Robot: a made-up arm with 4 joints.
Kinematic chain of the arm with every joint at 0, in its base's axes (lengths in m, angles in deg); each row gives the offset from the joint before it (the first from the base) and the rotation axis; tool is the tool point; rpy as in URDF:
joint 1: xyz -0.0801 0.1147 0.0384 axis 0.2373 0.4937 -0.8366
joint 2: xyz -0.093 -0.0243 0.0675 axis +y
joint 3: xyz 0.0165 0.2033 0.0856 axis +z
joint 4: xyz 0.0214 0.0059 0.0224 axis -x
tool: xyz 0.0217 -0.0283 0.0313 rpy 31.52 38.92 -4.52
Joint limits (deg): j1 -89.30..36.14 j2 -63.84..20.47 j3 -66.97..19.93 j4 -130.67..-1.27
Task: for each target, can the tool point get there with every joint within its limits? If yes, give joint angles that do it. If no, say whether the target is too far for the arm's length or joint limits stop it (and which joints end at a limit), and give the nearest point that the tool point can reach.
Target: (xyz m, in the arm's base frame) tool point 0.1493 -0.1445 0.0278
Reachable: no: joint limits stop it (at a limit: joint 1, joint 2) | nearest point 0.0374 0.2014 0.1936 | short by 0.400 m
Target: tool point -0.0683 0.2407 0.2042
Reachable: yes | joints 25.90 -2.73 -54.44 -96.66
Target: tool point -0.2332 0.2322 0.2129
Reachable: yes | joints -15.60 -23.60 -17.61 -26.34
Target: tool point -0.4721 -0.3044 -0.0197
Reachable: no: too far | nearest point -0.3458 -0.0535 0.0027 | short by 0.282 m
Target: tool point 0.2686 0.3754 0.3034
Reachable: no: too far | nearest point 0.0576 0.2196 0.2250 | short by 0.274 m
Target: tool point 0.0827 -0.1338 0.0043
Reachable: no: joint limits stop it (at a limit: joint 1, joint 2, joint 3) | nearest point -0.2607 -0.0483 -0.0180 | short by 0.355 m
